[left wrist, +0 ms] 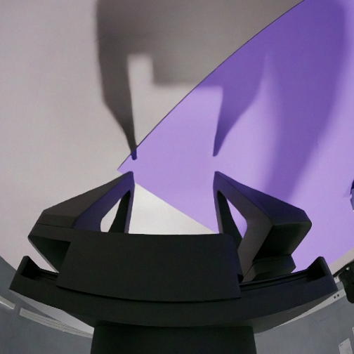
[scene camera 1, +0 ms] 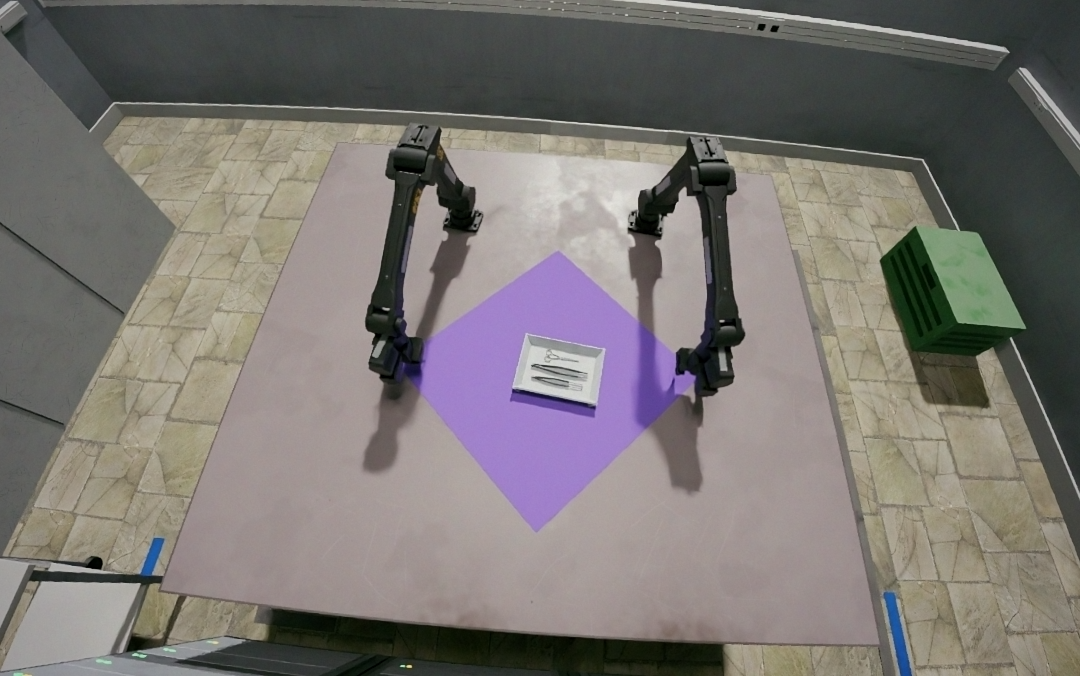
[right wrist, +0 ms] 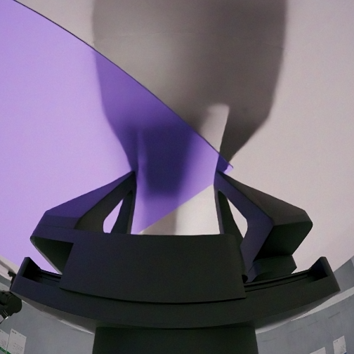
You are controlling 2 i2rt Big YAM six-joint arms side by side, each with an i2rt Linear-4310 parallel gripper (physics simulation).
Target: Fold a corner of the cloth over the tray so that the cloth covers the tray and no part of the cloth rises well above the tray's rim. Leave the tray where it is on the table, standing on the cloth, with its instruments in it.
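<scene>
The purple cloth lies flat as a diamond. The white tray stands near its middle, holding scissors and slim metal instruments. My left gripper is open, pointing down low over the cloth's right corner; the corner tip shows just beyond one finger in the left wrist view. My right gripper is open, pointing down low over the left corner; the tip shows just past one finger in the right wrist view. Whether the fingertips touch the cloth is unclear.
The pinkish table extends around the cloth. Both arm bases stand beyond the cloth's upper edges. A green crate is on the floor to the right. Dark cabinet tops show below the table's near edge.
</scene>
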